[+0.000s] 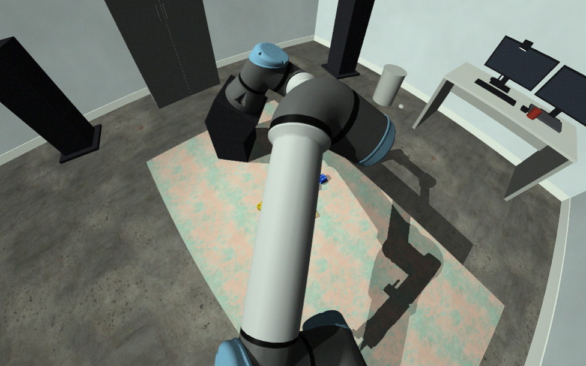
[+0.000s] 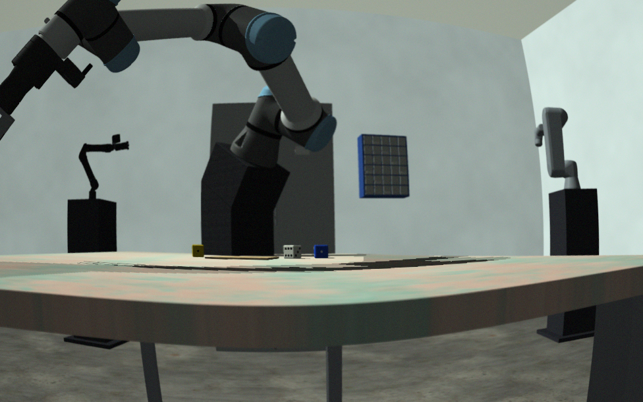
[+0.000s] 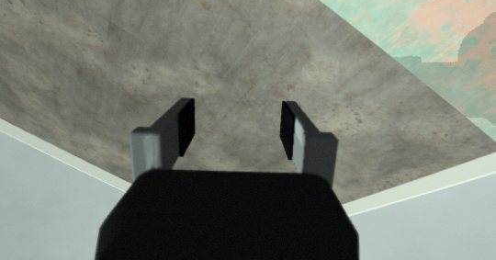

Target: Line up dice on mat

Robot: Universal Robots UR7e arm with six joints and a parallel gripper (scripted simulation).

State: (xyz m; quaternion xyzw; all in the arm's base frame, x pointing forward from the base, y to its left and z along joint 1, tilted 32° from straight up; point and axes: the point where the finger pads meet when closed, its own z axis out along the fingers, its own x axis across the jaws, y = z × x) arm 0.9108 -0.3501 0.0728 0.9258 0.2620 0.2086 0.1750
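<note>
Now: the yellow die 60 cm behind my hand, 20 cm to the left of it and 17 cm below it. Round my hand: white die: 59 cm behind, 44 cm to the left, 17 cm below; blue die: 61 cm behind, 50 cm to the left, 17 cm below; tan mat: 54 cm behind, 33 cm to the left, 19 cm below.
</note>
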